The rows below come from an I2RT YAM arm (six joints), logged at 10 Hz.
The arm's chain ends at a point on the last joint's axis. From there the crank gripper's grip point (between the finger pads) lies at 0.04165 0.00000 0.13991 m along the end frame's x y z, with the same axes.
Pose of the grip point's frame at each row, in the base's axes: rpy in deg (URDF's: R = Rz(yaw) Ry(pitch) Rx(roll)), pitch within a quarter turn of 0, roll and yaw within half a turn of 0; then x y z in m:
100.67 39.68 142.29 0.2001 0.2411 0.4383
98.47 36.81 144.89 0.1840 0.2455 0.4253
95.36 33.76 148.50 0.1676 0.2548 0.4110
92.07 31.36 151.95 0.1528 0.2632 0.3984
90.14 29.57 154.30 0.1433 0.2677 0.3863
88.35 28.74 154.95 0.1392 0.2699 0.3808
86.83 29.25 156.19 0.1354 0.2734 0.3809
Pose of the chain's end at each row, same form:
100.67 39.68 142.29 0.1283 0.1228 0.4848
98.47 36.81 144.89 0.1216 0.1202 0.4668
95.36 33.76 148.50 0.1181 0.1217 0.4450
92.07 31.36 151.95 0.1161 0.1243 0.4244
90.14 29.57 154.30 0.1151 0.1260 0.4072
88.35 28.74 154.95 0.1148 0.1269 0.3973
86.83 29.25 156.19 0.1157 0.1294 0.3945

